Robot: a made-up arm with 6 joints.
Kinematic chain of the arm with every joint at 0, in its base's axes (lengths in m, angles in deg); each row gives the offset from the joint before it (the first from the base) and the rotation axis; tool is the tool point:
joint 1: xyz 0 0 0.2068 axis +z
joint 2: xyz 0 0 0 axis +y
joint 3: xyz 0 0 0.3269 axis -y
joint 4: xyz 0 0 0 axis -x
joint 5: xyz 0.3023 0 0 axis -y
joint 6: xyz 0 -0.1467 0 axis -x
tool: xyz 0 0 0
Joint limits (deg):
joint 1: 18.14..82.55
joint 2: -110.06..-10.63
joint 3: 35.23..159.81
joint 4: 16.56..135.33
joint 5: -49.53..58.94
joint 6: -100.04..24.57
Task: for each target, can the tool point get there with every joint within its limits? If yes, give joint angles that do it. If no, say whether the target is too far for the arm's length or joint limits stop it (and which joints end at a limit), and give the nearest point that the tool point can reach.
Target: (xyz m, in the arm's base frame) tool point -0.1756 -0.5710 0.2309
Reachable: yes | joints 76.33 -61.92 115.73 104.09 -34.65 -5.73
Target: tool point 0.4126 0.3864 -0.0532
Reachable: no: joint limits stop it (at a limit: joint 1, joint 2, joint 3) | nearest point 0.0404 -0.1824 -0.2079 | short by 0.697 m
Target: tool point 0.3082 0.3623 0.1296
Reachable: no: joint limits stop it (at a limit: joint 1, joint 2, joint 3) | nearest point 0.0280 -0.1751 -0.2079 | short by 0.694 m
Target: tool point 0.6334 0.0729 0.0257
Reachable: no: joint limits stop it (at a limit: joint 1, joint 2, joint 3) | nearest point 0.0881 -0.2334 -0.2078 | short by 0.668 m
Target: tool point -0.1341 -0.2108 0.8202
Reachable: yes | joints 51.32 -22.55 63.49 79.38 29.51 -44.70
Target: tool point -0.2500 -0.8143 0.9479
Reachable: no: too far | nearest point -0.1468 -0.4781 0.6419 | short by 0.466 m
